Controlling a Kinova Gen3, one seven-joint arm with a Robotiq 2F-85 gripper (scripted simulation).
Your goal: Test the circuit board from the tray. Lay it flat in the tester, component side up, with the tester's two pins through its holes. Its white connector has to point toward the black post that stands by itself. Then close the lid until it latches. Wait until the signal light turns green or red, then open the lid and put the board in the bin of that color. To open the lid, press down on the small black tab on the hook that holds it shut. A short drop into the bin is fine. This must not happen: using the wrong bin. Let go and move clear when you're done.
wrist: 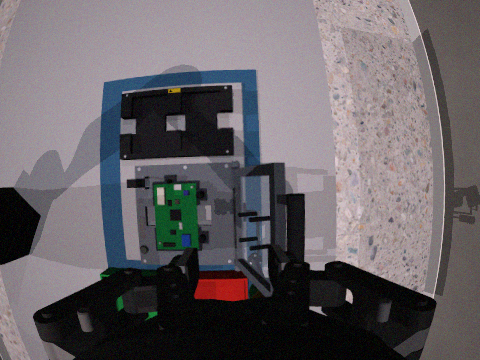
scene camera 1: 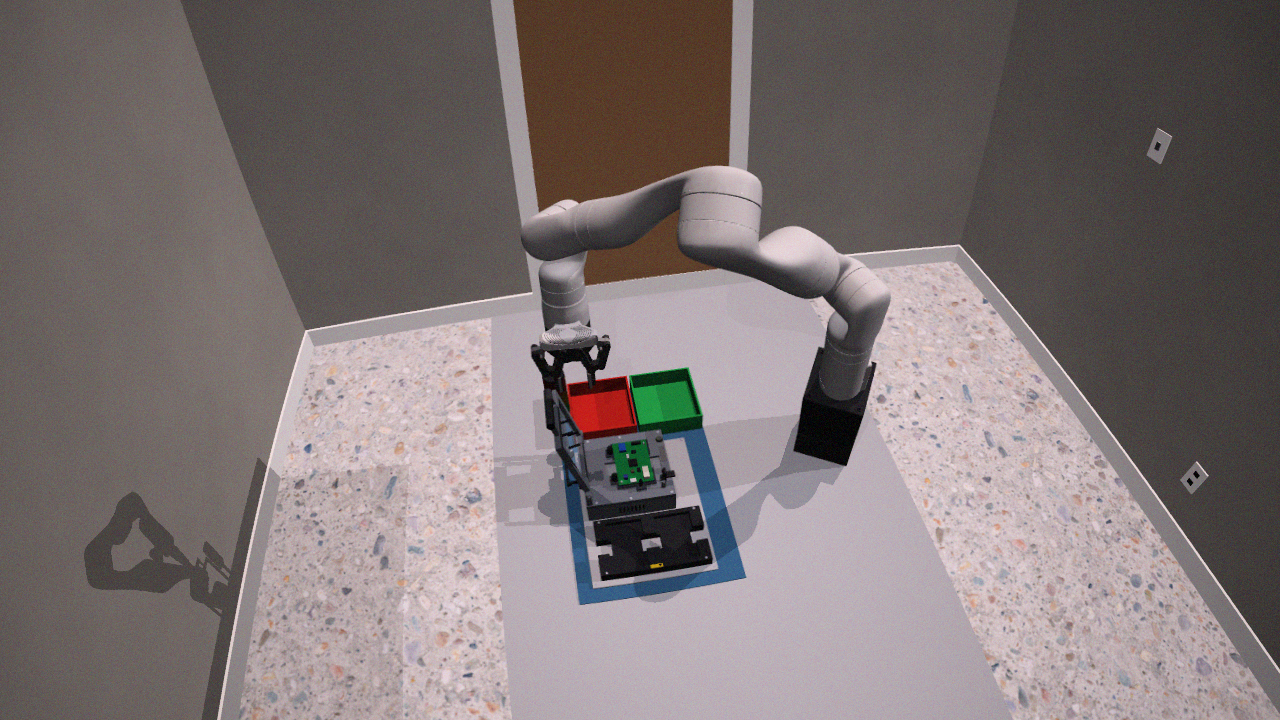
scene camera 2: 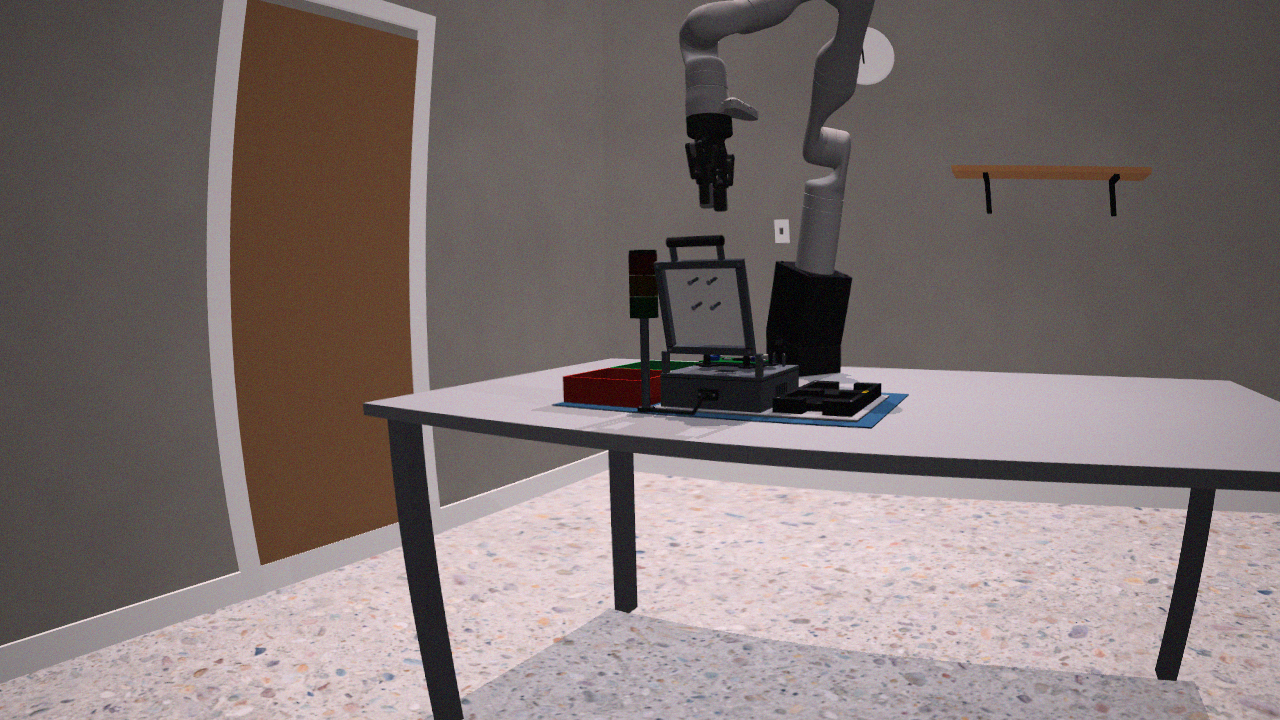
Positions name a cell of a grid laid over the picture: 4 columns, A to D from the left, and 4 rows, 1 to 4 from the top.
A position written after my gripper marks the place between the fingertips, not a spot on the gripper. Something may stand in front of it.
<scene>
My gripper shows in the wrist view (B3), in scene camera 1 (B3) and in scene camera 2 (C2). A red bin shows in the wrist view (B4), in scene camera 1 (B3) and in scene camera 2 (B3).
</scene>
